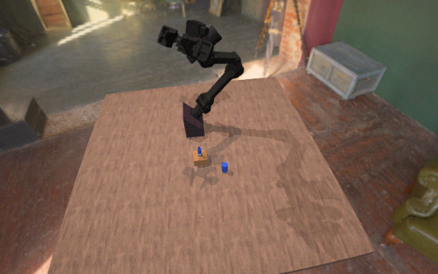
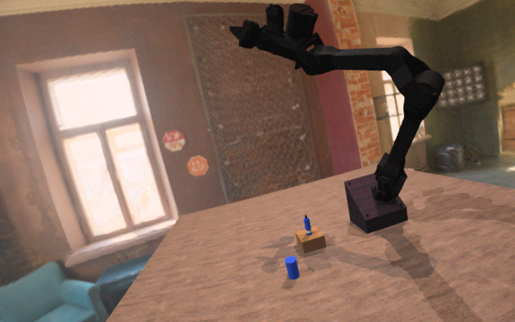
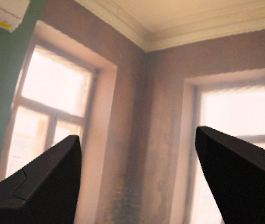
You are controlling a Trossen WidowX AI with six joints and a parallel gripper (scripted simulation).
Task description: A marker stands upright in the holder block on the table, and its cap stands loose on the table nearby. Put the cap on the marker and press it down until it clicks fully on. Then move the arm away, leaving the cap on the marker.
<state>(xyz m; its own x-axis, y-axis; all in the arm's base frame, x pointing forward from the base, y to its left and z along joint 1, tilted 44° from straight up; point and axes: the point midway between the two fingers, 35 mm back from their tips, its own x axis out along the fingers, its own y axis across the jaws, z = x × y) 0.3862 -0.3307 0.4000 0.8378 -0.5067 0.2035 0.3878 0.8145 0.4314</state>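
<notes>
Now: gripper tip 1 cm past the marker cap, 14 cm to the right of it and 65 cm above it. From my gripper tip the other things lie so: holder block 8 cm behind, 2 cm to the left, 65 cm below.
</notes>
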